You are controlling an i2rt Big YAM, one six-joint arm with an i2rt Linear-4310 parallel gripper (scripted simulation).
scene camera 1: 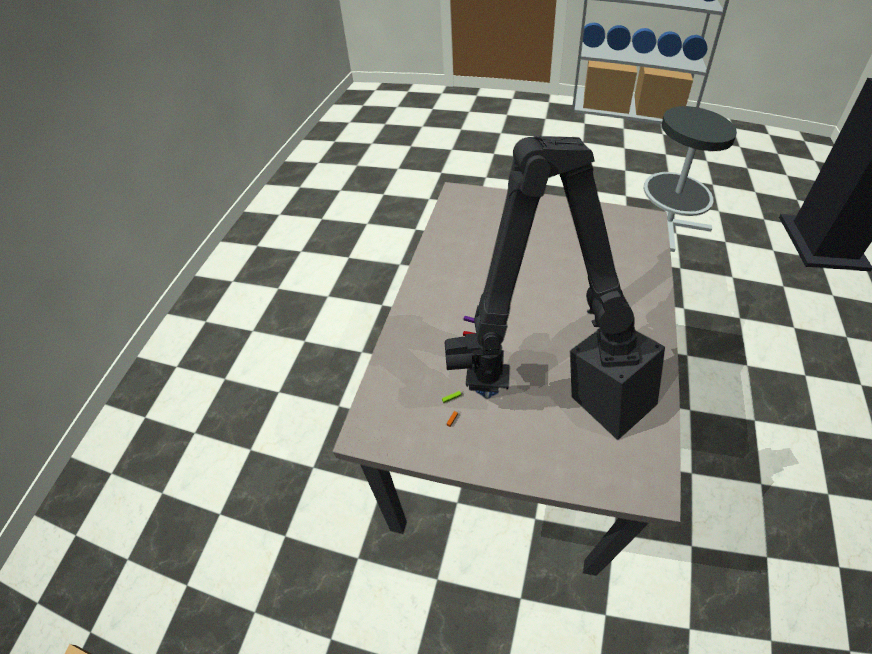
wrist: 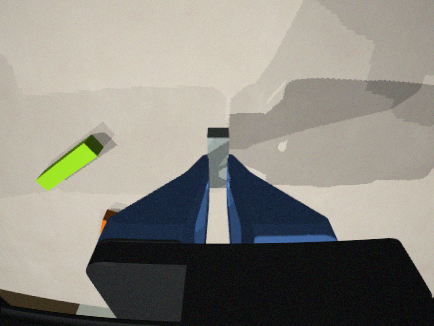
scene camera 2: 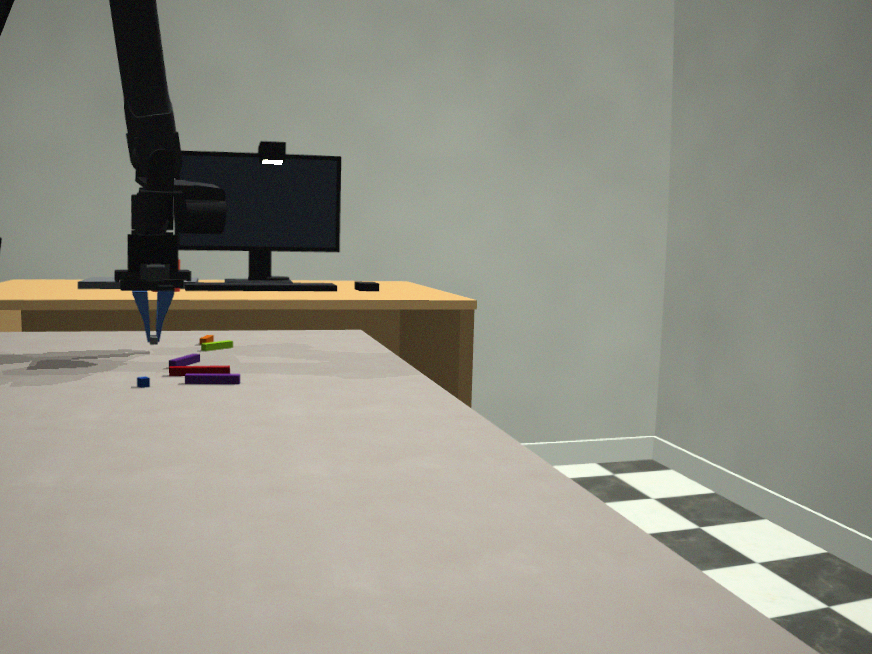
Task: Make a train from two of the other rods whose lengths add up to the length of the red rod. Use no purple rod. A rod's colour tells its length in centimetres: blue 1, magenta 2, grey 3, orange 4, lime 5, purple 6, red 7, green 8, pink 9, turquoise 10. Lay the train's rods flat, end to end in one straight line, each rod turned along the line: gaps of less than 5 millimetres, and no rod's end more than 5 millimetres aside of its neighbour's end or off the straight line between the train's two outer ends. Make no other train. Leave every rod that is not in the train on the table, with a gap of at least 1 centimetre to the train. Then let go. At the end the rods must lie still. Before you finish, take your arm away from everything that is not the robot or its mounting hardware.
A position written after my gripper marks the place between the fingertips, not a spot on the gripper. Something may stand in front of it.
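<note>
My gripper (scene camera 2: 153, 341) is visible, with further sightings of the gripper in the wrist view (wrist: 218, 164) and in scene camera 1 (scene camera 1: 487, 395). Also visible: a grey rod (wrist: 217, 138) and a lime rod (wrist: 89, 148).
</note>
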